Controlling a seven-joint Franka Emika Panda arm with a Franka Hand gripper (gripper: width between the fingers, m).
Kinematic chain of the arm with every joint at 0, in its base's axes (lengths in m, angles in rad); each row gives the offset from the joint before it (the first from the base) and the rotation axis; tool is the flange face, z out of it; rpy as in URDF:
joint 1: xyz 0 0 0.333 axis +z
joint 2: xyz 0 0 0 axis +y
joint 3: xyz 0 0 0.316 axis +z
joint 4: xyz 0.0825 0 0 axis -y
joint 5: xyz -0.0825 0 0.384 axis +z
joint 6: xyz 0 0 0 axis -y
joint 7: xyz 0.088 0 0 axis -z
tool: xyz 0 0 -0.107 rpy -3.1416 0 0
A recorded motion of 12 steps. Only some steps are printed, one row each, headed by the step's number.
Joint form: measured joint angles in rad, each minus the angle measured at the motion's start. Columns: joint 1, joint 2, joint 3, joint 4, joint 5, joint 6, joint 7.
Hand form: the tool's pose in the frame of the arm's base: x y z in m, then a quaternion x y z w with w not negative. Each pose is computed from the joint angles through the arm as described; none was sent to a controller.
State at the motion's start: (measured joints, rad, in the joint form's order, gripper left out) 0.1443 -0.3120 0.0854 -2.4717 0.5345 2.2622 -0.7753
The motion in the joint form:
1: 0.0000 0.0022 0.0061 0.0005 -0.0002 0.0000 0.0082
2: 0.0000 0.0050 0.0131 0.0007 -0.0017 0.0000 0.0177
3: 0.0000 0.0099 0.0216 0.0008 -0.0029 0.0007 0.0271
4: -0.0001 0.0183 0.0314 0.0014 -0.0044 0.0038 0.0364
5: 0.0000 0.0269 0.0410 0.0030 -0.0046 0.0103 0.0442
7: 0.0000 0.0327 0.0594 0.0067 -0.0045 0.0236 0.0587
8: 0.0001 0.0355 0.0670 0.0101 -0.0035 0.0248 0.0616
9: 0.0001 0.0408 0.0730 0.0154 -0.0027 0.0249 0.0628
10: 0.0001 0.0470 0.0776 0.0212 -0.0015 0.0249 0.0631
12: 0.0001 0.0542 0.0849 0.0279 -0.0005 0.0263 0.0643
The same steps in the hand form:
1: 0.4320 0.1180 0.4183 -0.92356 -0.32450 -0.10082 0.17770
2: 0.4315 0.1211 0.4170 -0.92430 -0.32359 -0.09779 0.17717
3: 0.4310 0.1248 0.4148 -0.92499 -0.32307 -0.09390 0.17665
4: 0.4309 0.1290 0.4114 -0.92571 -0.32277 -0.08950 0.17571
5: 0.4313 0.1332 0.4086 -0.92622 -0.32252 -0.08730 0.17458
7: 0.4315 0.1411 0.4085 -0.92650 -0.32287 -0.08909 0.17153
8: 0.4316 0.1447 0.4088 -0.92590 -0.32472 -0.08894 0.17133
9: 0.4323 0.1479 0.4087 -0.92522 -0.32671 -0.08832 0.17153
10: 0.4335 0.1505 0.4085 -0.92460 -0.32834 -0.08773 0.17209
12: 0.4346 0.1544 0.4083 -0.92376 -0.33072 -0.08735 0.17225

